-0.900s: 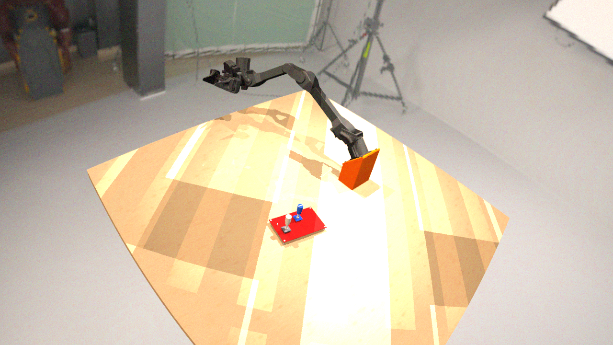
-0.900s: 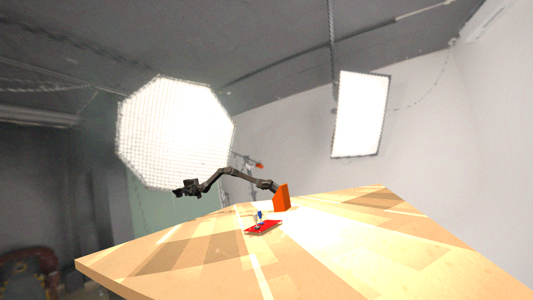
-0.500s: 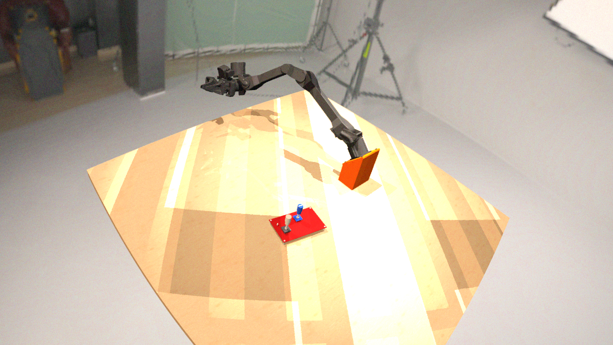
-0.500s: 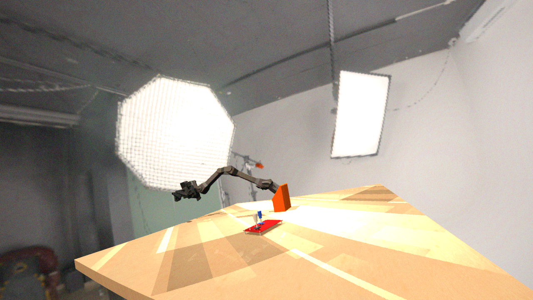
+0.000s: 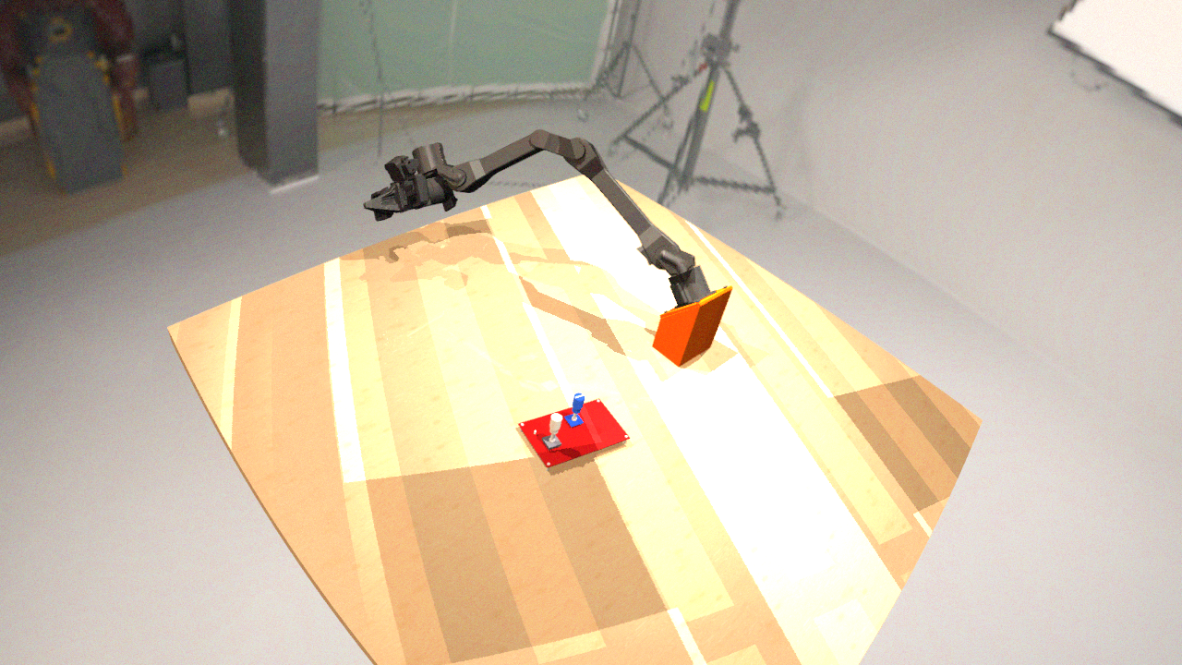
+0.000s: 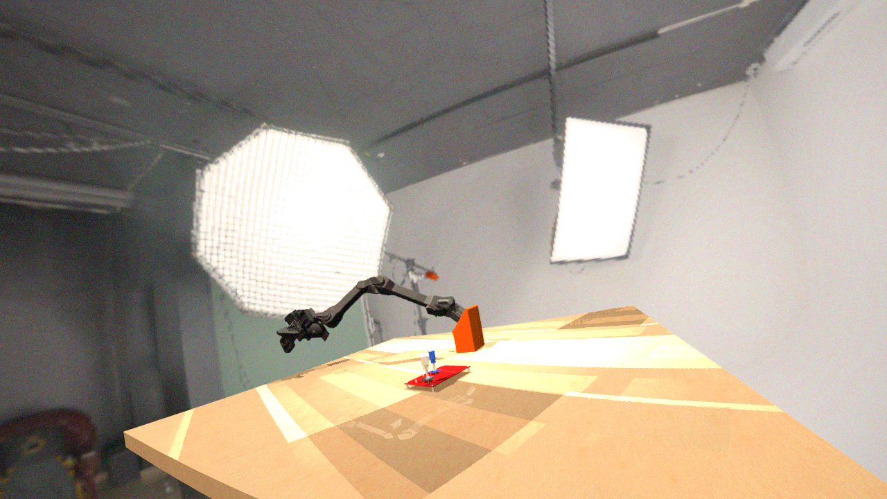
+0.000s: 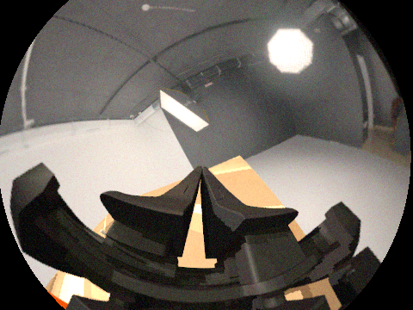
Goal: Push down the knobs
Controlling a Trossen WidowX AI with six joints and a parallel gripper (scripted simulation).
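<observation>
My gripper tip is now 100 mm past the grey knob, 560 mm to the right of it and 120 mm above it. Also, from my gripper tip: blue potentiometer (160 mm behind, 540 mm to the left, 140 mm below); blue knob (160 mm behind, 540 mm to the left, 120 mm below).
</observation>
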